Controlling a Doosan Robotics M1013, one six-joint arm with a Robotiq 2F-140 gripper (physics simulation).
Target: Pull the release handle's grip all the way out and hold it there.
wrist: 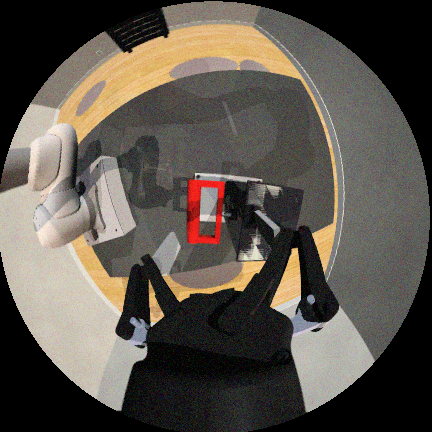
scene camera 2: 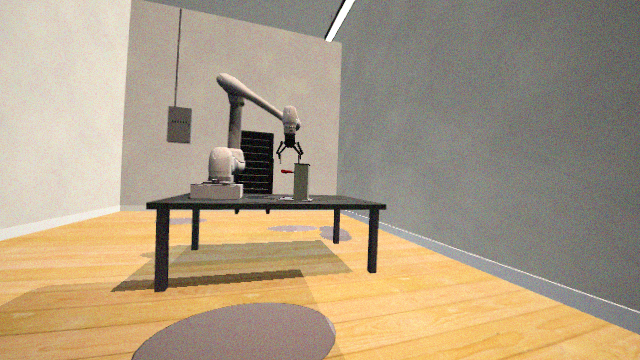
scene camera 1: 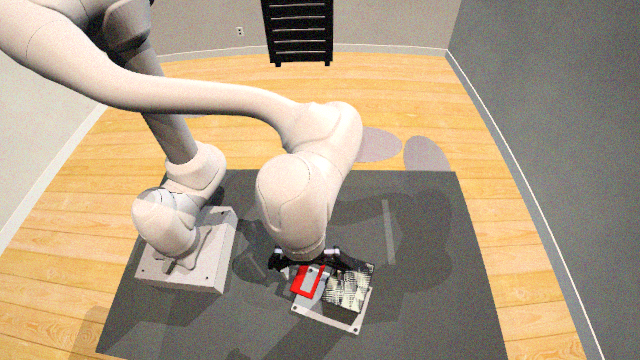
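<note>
The release handle's red grip point(scene camera 1: 298, 283) point(scene camera 2: 286, 171) point(wrist: 193, 212) is a rectangular frame on the left side of an upright box housing point(scene camera 1: 342, 295) point(scene camera 2: 301, 182) point(wrist: 289, 199). In scene camera 2 it stands out sideways from the housing's upper part. The housing stands on a light base plate point(scene camera 1: 325, 320) point(wrist: 227, 177). My gripper point(scene camera 1: 306, 273) point(scene camera 2: 290, 161) point(wrist: 214, 230) is open and empty, pointing down. In scene camera 2 its fingertips are above the grip's level, the right one close to the housing's top. How far the grip is pulled out is hard to tell.
The dark table point(scene camera 1: 425, 320) point(scene camera 2: 340, 201) point(wrist: 280, 120) carries the housing and the arm's pale base block point(scene camera 1: 215, 250) point(scene camera 2: 216, 191) point(wrist: 117, 210), which is left of the grip. A black drawer cabinet point(scene camera 1: 300, 35) point(scene camera 2: 257, 162) point(wrist: 142, 30) stands beyond the table.
</note>
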